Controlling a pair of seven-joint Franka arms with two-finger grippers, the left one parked.
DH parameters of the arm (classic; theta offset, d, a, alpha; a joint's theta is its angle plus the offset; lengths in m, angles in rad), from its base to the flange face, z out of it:
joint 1: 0 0.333 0 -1.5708
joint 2: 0 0 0 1.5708
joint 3: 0 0.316 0.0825 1.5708
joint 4: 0 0 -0.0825 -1.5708
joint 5: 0 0.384 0 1.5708
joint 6: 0 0 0.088 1.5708
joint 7: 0 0.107 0 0
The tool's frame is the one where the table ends.
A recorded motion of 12 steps. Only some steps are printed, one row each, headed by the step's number.
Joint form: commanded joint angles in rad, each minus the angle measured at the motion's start. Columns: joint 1, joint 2, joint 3, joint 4, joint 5, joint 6, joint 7.
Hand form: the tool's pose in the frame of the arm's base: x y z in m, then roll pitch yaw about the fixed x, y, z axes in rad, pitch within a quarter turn. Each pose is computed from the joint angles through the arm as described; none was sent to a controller.
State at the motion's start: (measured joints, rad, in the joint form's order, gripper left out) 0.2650 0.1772 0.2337 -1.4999 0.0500 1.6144 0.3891
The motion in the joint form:
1: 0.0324 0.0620 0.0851 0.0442 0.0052 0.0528 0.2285
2: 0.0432 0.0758 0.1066 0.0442 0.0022 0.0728 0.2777
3: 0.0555 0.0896 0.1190 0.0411 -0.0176 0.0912 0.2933
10: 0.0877 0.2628 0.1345 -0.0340 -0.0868 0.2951 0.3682
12: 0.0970 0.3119 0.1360 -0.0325 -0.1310 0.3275 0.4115
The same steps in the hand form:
1: 0.5225 0.3501 0.5527 -3.0456 0.0882 -0.0108
2: 0.5164 0.3671 0.5470 -3.0400 0.0901 -0.0297
3: 0.5128 0.3794 0.5392 -3.0487 0.0813 -0.0212
10: 0.5299 0.4166 0.4129 -3.0792 0.1085 -0.0496
12: 0.5337 0.4232 0.3844 -3.1076 0.1018 -0.0717

